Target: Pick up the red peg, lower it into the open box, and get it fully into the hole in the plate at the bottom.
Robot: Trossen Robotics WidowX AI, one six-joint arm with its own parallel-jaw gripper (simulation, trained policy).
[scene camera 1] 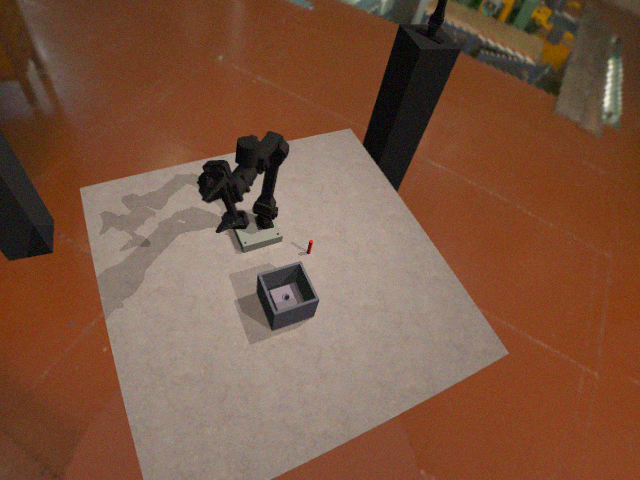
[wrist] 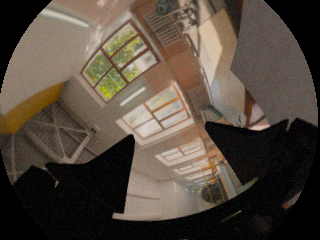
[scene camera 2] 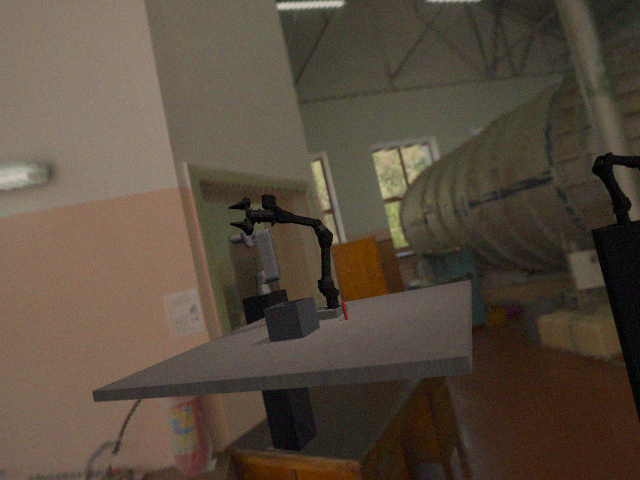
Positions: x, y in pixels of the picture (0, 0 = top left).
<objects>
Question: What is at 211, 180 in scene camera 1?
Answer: The gripper.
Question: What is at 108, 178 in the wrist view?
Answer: The gripper.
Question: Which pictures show the dark box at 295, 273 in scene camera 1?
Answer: Scene camera 1 and scene camera 2 only.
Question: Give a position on a dark box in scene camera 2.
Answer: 295, 319
</objects>
